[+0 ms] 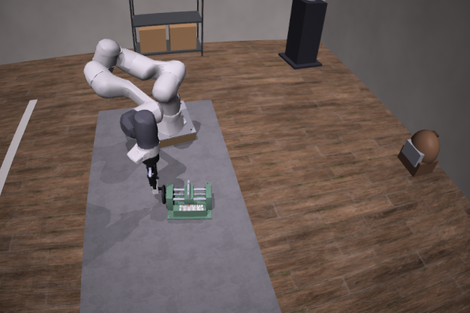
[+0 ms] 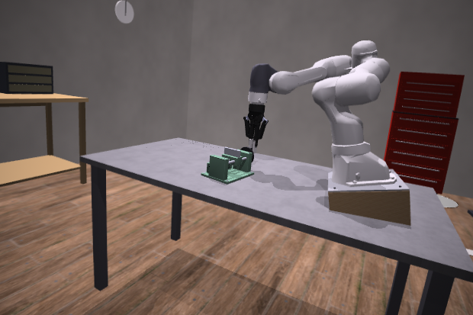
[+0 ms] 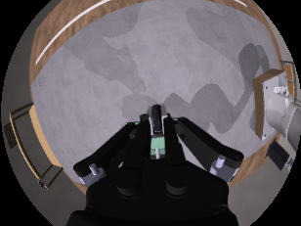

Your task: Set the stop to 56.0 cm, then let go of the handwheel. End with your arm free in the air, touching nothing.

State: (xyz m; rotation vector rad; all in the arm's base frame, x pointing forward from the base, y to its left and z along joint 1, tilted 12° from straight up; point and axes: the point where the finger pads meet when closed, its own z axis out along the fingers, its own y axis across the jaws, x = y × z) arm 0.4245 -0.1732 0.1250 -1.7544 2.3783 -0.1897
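My hand is 140 mm to the right of the stop carriage, 60 mm short of it and 30 mm above it. Also, from my hand: black handwheel: 20 mm to the left, 20 mm below, 10 mm ahead.
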